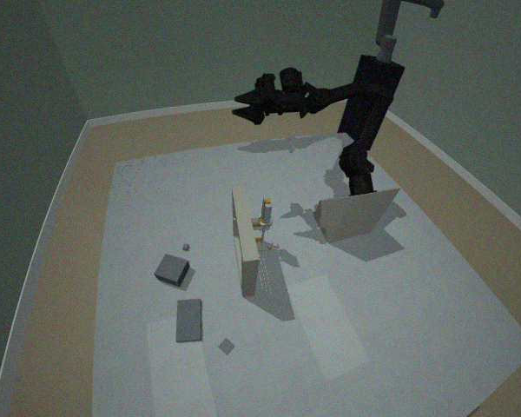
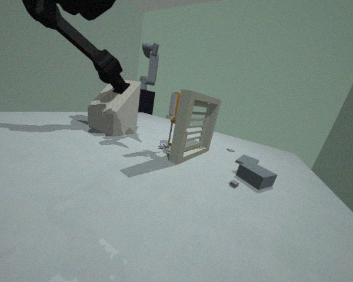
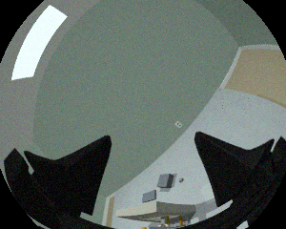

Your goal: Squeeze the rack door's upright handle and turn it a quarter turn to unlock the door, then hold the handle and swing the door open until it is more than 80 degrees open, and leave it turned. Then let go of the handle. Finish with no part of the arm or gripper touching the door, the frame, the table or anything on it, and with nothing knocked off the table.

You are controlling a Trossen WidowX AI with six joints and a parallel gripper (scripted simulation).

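Now: the upright handle 250 mm below my gripper tip, 220 mm to the left of it and 60 mm behind it. Round my gripper tip: grey box 360 mm below, 280 mm to the left, 240 mm ahead; then flat grey slab 430 mm to the left, 380 mm below, 210 mm ahead.
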